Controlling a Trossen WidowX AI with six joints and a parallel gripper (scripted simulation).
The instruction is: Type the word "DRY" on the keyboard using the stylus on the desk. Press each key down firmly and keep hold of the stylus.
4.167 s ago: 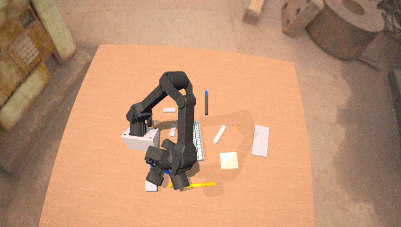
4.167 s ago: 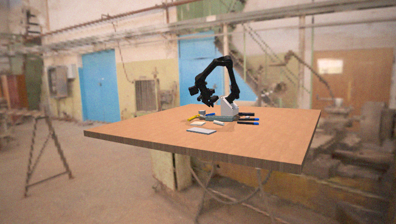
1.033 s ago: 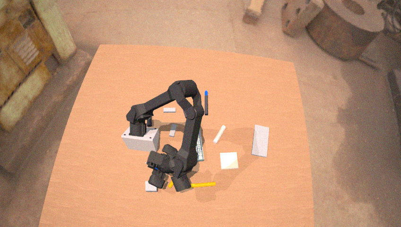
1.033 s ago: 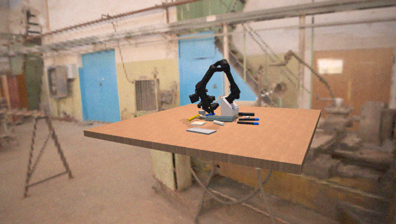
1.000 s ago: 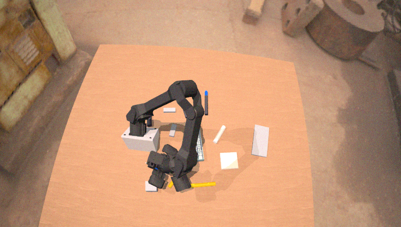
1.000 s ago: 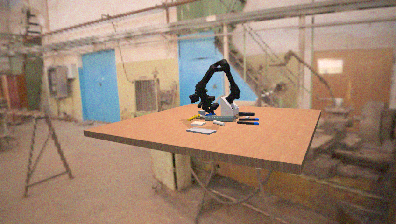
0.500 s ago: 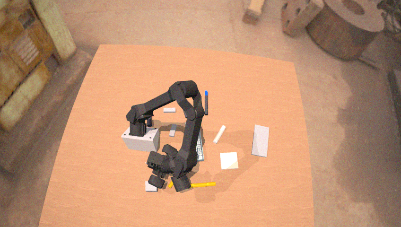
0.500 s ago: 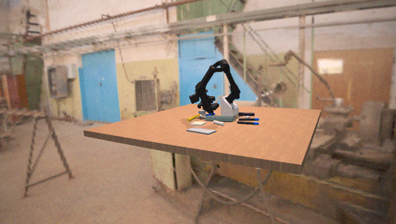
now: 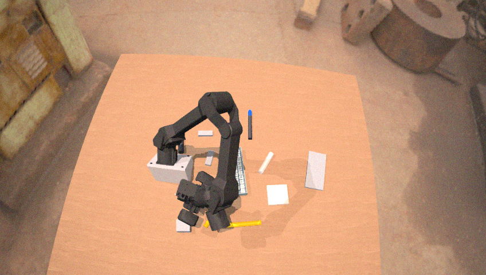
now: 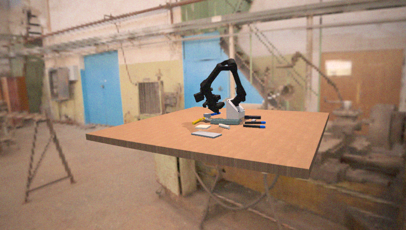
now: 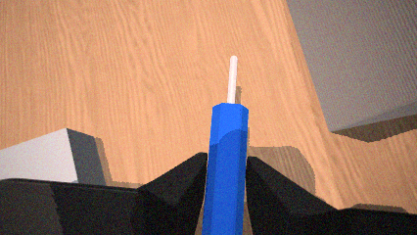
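Right now my gripper tip is 1 cm past the blue stylus. The rest, counted from my gripper tip: grey cube 1 cm behind, 10 cm to the right, 2 cm below; stylus tip 4 cm behind, 1 cm to the left; yellow-tipped marker 9 cm ahead, 5 cm to the right, 3 cm below.
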